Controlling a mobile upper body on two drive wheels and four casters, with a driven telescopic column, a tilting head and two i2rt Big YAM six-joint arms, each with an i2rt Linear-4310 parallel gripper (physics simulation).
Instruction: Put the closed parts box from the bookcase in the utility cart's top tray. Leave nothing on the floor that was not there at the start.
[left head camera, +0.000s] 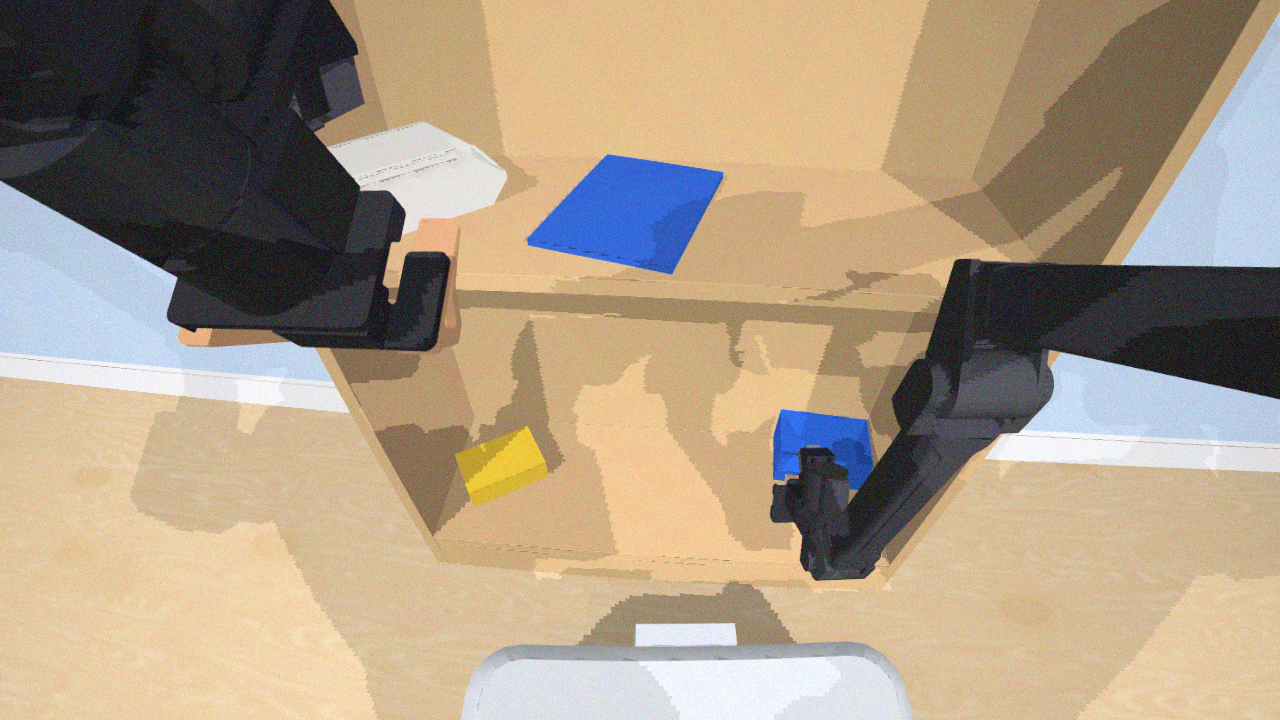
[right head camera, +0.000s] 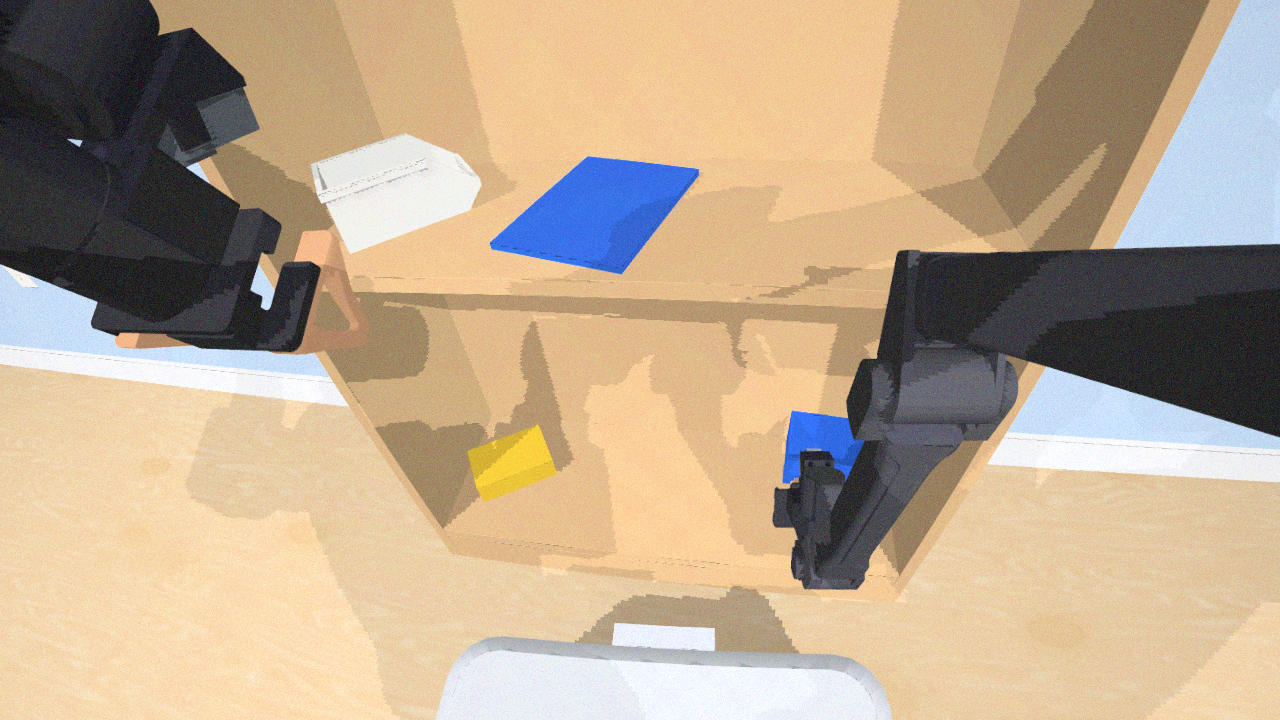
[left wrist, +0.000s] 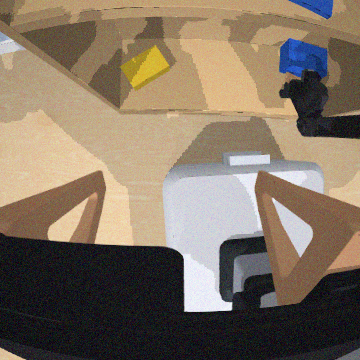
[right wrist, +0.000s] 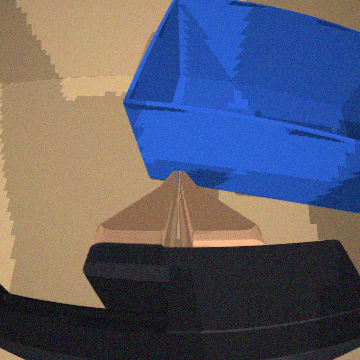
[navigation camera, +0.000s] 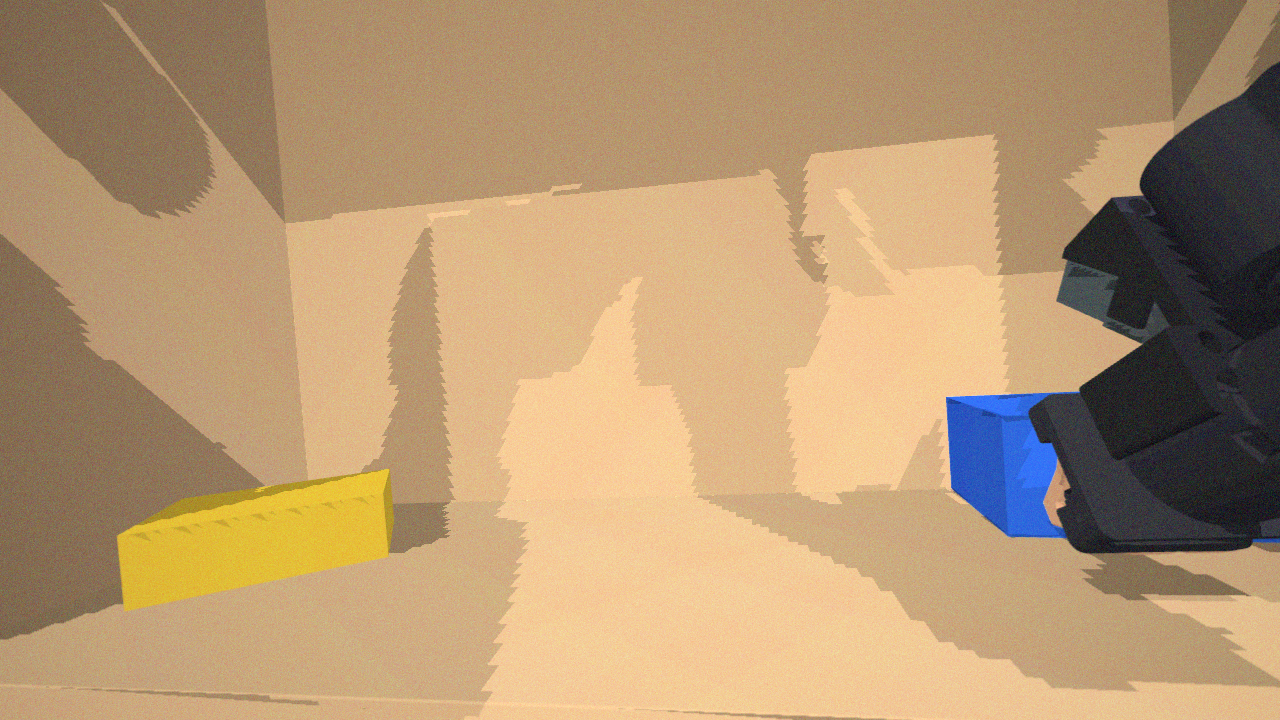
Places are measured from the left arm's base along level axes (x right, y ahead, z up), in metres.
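Where they show: left gripper, between the fingertips: (left head camera: 382, 331) (right head camera: 305, 333) (left wrist: 179, 178); right gripper, between the fingertips: (left head camera: 787, 477) (right head camera: 795, 481) (left wrist: 285, 72) (right wrist: 178, 179) (navigation camera: 1052, 512).
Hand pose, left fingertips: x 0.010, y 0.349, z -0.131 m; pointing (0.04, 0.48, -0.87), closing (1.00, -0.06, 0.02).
Observation:
Things, the pixels of their top centre, and the offset from my left fingertips. "*": a spot on its surface instead.
- white box-like piece, a spot on its surface: (left head camera: 429, 179) (right head camera: 403, 189) * dx -0.057, dy +0.267, dz -0.031 m
- open-topped blue box, centre of its top: (right wrist: 307, 54) (navigation camera: 1104, 400) (right head camera: 836, 439) (left head camera: 825, 436) (left wrist: 308, 56) dx +0.487, dy +0.343, dz -0.550 m
- flat blue panel, centre of its top: (left head camera: 634, 201) (right head camera: 601, 202) dx +0.150, dy +0.293, dz -0.073 m
- yellow box, centre of its top: (navigation camera: 278, 495) (left head camera: 499, 458) (right head camera: 508, 455) (left wrist: 143, 65) dx -0.090, dy +0.318, dz -0.580 m
On the bookcase (left head camera: 698, 286) (right head camera: 626, 304), a white box-like piece (left head camera: 429, 179) (right head camera: 393, 197) with a seam lies at the upper shelf's left. An open-topped blue box (left head camera: 787, 438) (right head camera: 805, 438) (left wrist: 295, 62) (right wrist: 240, 135) (navigation camera: 984, 456) stands at the lower shelf's right. My right gripper (right wrist: 178, 179) (navigation camera: 1056, 501) is shut and empty, its tips at the blue box's near wall; contact cannot be told. My left gripper (left head camera: 317, 286) (right head camera: 237, 295) (left wrist: 179, 178) is open and empty, outside the bookcase's left side. Utility cart does not show.
A flat blue panel (left head camera: 626, 210) (right head camera: 595, 214) lies on the upper shelf. A yellow box (left head camera: 501, 465) (right head camera: 512, 461) (left wrist: 145, 67) (navigation camera: 259, 546) is at the lower shelf's left. The robot's pale base (left head camera: 572, 689) (right head camera: 554, 685) (left wrist: 200, 205) stands before the bookcase.

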